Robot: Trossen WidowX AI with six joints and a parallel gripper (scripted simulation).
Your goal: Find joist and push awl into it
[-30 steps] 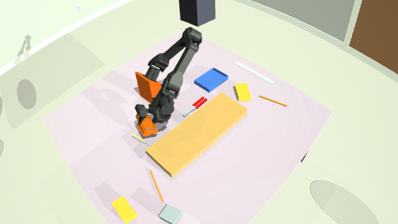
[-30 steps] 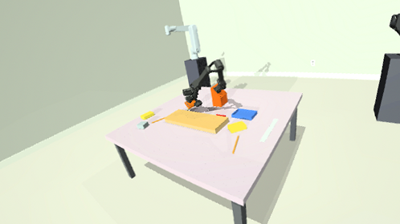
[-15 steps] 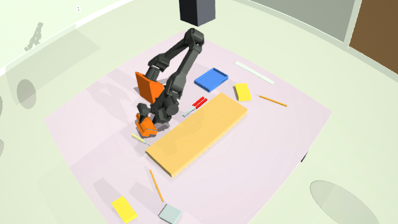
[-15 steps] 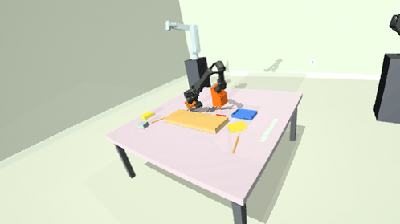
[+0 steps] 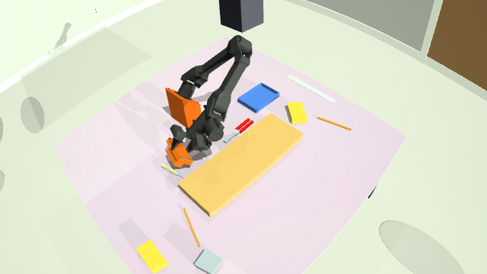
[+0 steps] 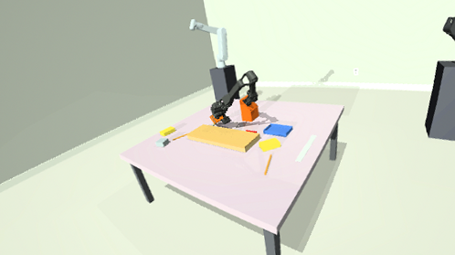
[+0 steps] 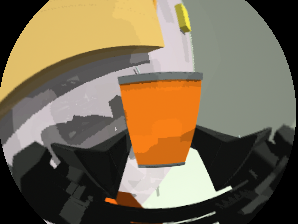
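My gripper tip is 3 cm short of the awl, 5 cm to the left of it and 6 cm above it. Round my gripper tip: blue tray (3 cm behind, 50 cm to the left, 6 cm below); then grey block (42 cm ahead, 22 cm to the right, 5 cm below); then orange stud finder (2 cm behind, 2 cm to the right, 2 cm below).
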